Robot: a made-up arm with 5 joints.
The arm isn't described. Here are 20 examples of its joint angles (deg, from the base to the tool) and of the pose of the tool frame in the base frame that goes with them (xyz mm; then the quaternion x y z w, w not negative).
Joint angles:
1: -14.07 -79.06 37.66 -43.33 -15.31
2: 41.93 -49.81 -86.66 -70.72 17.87
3: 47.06 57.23 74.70 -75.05 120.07
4: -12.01 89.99 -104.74 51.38 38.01
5: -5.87 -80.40 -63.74 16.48 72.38
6: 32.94 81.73 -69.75 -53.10 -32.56
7: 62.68 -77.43 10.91 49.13 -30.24
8: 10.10 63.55 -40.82 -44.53 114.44
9: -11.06 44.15 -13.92 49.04 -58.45
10: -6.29 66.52 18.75 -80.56 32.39
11: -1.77 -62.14 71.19 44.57 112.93
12: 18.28 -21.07 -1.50 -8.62 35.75
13: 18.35 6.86 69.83 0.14 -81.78
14: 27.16 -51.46 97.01 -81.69 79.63
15: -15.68 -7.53 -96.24 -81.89 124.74
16: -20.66 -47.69 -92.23 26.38 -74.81
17: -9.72 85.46 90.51 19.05 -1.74
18: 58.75 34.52 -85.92 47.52 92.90
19: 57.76 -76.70 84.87 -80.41 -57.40
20: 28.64 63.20 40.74 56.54 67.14
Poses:
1: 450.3 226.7 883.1 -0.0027 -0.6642 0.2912 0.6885
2: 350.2 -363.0 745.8 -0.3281 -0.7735 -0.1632 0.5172
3: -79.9 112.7 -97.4 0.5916 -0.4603 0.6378 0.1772
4: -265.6 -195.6 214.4 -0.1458 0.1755 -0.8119 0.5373
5: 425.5 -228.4 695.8 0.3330 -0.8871 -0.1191 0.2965
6: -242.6 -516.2 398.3 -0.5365 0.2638 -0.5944 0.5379
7: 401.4 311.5 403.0 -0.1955 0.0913 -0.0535 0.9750
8: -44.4 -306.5 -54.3 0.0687 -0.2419 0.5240 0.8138
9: 75.0 191.1 8.9 0.1569 0.9031 -0.3837 0.1122
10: 40.1 289.2 -146.3 0.3939 -0.1388 0.4145 0.8086
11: 324.6 309.2 388.2 0.2809 -0.3434 0.8167 0.3690
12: 609.8 32.7 274.2 0.1289 -0.3206 0.2730 0.8978
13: 143.8 205.7 -22.4 -0.3706 0.6228 -0.0190 0.6888
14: 230.2 384.5 108.0 -0.1825 0.1261 -0.8892 0.4002
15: 162.4 -362.5 93.1 -0.4923 -0.4469 0.4198 0.6178
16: 428.4 -180.2 281.0 0.8763 0.3820 -0.2688 0.1181
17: -324.7 320.5 456.3 0.4428 0.7643 0.4306 0.1853
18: 82.5 -426.6 457.2 -0.3626 -0.5557 -0.2697 0.6978
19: 318.1 363.6 66.3 -0.4973 -0.2460 0.7239 0.4101
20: -124.3 109.8 52.3 0.4142 0.5141 -0.1971 0.7248
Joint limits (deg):
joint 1: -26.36..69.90
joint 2: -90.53..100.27
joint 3: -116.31..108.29
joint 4: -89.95..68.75
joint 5: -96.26..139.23
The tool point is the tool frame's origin. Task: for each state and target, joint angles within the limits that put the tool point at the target. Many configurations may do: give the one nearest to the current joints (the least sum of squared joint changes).
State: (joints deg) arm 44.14 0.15 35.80 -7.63 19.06
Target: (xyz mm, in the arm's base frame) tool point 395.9 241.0 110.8
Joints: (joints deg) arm 16.19 -17.96 48.56 7.54 21.35
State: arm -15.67 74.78 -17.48 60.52 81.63
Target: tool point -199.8 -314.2 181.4
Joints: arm 36.80 80.37 -49.49 43.88 80.99
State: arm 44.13 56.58 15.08 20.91 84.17
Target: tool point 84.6 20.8 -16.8
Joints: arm 29.42 37.32 25.00 45.79 87.86
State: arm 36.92 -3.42 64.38 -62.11 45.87
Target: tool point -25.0 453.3 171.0
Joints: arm 6.66 -6.37 108.29 -89.95 57.18
